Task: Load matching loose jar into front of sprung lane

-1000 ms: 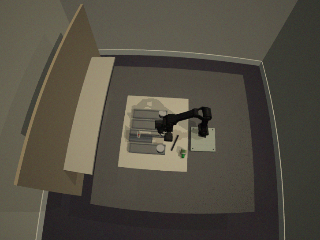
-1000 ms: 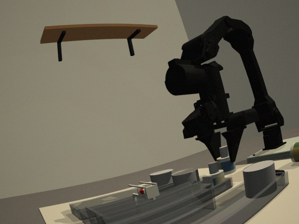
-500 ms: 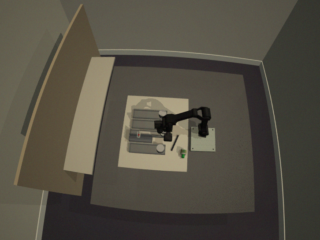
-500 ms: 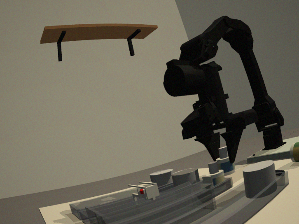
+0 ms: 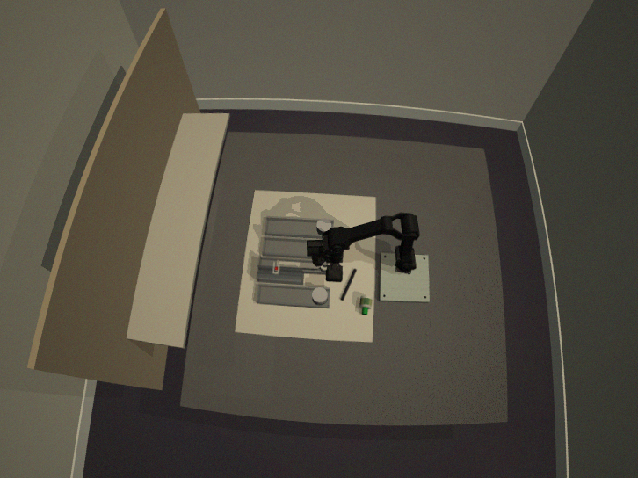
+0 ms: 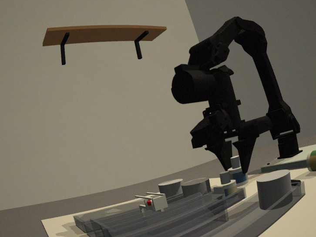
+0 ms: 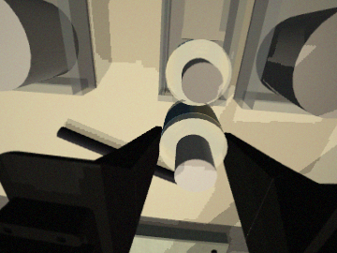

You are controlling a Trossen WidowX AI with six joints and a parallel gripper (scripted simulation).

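My gripper tip is 70 mm past the black rod, 50 mm to the right of it and 40 mm above it. Also, from my gripper tip: sprung lane: 180 mm ahead, 60 mm to the left, 30 mm below; then pale pusher part: 140 mm ahead, 60 mm to the left.
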